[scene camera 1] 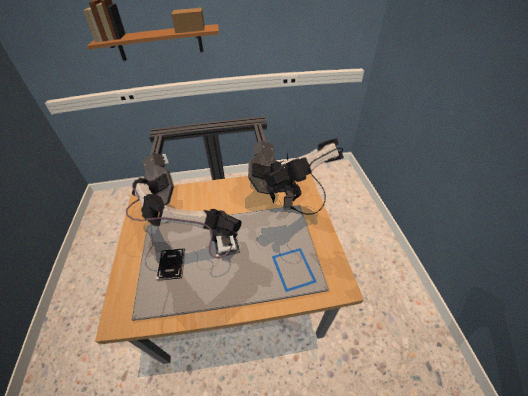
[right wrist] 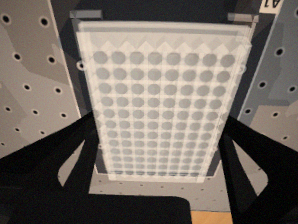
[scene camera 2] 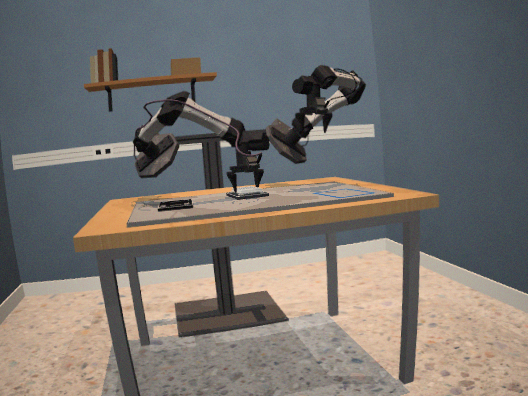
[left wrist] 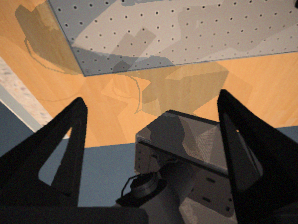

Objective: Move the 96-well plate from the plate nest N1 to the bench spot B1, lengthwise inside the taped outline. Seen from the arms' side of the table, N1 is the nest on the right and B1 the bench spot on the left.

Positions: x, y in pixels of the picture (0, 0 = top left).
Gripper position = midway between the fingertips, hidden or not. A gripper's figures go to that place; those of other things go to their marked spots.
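Lens distances: my right gripper (right wrist: 159, 117) at 13 cm from the lens, a white 96-well plate (right wrist: 167, 115) at 12 cm from the lens.
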